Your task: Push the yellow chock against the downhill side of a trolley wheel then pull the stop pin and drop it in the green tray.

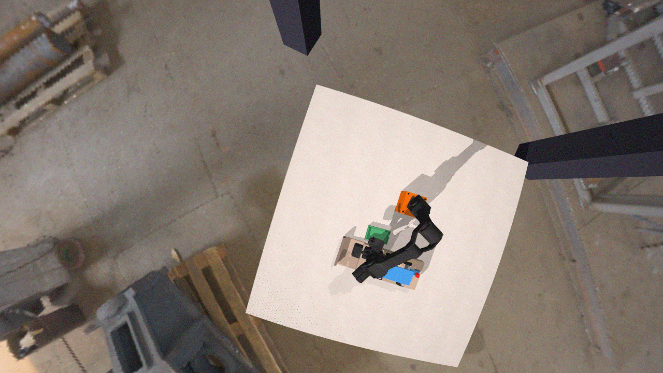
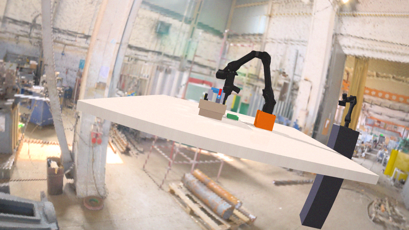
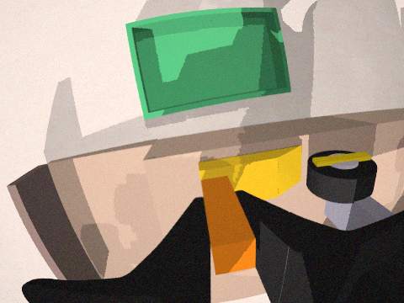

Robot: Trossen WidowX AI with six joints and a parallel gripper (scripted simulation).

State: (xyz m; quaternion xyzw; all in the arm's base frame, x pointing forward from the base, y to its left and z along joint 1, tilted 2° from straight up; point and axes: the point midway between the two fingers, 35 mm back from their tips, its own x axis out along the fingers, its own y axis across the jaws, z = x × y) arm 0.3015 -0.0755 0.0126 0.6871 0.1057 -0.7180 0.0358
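Now: gripper tip 2 cm to the right of the yellow chock and 1 cm above it. Also, from my gripper tip: ramp block 3 cm ahead, 14 cm to the left, 4 cm below; then green tray 8 cm behind, 1 cm to the left, 9 cm below; then blue trolley 3 cm ahead, 14 cm to the left, 2 cm above.
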